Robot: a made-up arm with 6 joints.
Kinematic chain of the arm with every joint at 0, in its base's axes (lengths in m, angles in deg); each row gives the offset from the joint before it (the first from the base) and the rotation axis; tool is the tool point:
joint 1: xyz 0 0 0.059 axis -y
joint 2: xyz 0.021 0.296 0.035 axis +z
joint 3: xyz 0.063 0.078 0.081 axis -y
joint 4: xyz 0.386 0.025 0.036 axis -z
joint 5: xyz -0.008 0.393 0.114 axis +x
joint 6: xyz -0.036 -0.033 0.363 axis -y
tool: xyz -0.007 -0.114 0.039
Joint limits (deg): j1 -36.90..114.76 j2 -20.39..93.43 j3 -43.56..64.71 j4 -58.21..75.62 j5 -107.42..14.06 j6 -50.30..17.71
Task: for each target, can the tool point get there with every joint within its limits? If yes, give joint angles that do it. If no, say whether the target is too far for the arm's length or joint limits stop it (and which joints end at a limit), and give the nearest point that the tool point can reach.
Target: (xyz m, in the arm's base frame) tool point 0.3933 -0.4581 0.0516
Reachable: no: joint limits stop it (at a limit: joint 1, joint 2, joint 3, joint 4, joint 6) | nearest point 0.1664 -0.1188 -0.3113 | short by 0.546 m
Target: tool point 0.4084 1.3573 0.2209
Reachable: yes | joints -22.48 26.89 -19.96 18.55 -72.64 -4.77
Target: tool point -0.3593 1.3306 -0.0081
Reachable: yes | joints 86.89 36.83 -8.89 7.25 -88.27 9.68
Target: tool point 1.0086 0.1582 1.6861
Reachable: no: too far | nearest point 0.7207 0.2601 1.2217 | short by 0.556 m
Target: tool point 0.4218 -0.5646 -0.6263
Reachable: no: joint limits stop it (at a limit: joint 1, joint 2, joint 3) | nearest point 0.1299 -0.1097 -0.4653 | short by 0.564 m
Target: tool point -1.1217 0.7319 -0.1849
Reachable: yes | joints 66.81 83.62 42.10 34.79 -72.60 -8.23
